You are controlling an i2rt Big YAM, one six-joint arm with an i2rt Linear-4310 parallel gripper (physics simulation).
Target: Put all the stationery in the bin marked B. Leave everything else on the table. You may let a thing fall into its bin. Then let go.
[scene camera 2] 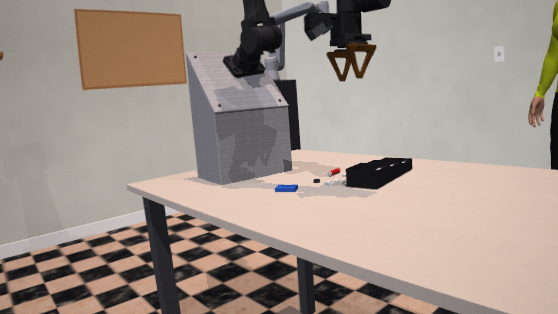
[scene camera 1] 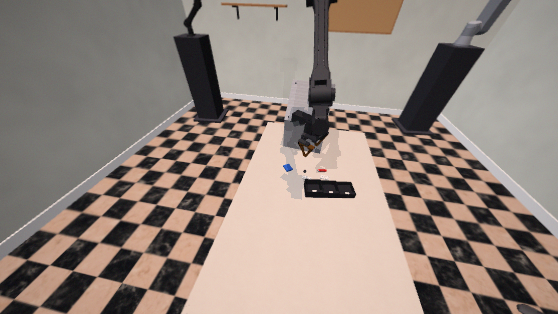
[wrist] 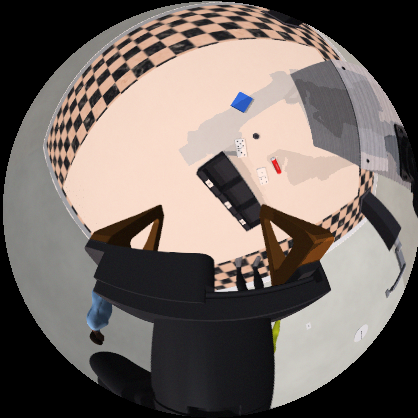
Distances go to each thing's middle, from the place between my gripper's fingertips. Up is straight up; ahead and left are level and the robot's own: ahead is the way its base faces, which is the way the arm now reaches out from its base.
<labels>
I see the black three-compartment bin tray (scene camera 2: 375,174) 240 mm below my hand and 130 mm to the left of it.
</labels>
